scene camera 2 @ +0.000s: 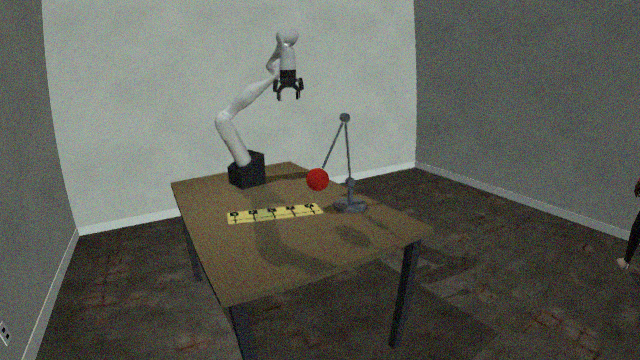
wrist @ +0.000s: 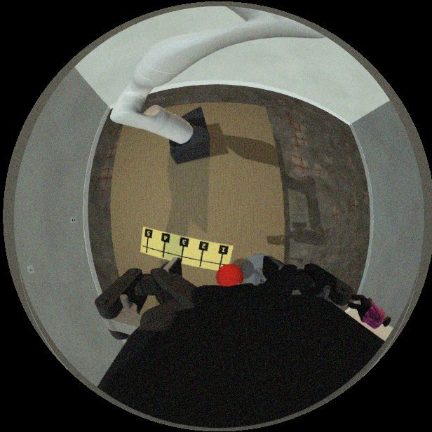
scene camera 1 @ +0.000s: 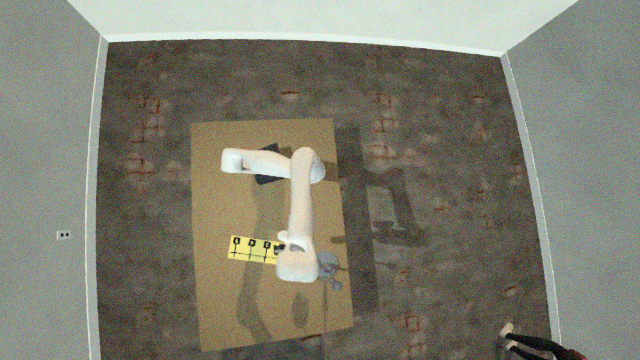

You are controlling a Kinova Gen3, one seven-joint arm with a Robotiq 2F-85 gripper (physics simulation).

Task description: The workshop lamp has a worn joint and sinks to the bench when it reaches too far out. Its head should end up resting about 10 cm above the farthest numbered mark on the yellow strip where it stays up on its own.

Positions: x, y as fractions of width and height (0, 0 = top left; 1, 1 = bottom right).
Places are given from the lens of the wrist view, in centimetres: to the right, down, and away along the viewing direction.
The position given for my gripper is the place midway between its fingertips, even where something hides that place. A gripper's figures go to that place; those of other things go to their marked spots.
my gripper (wrist: 0.52, 0.62): 0, 5, 14
yellow strip (wrist: 0.45, 0.58): -10, 16, 64
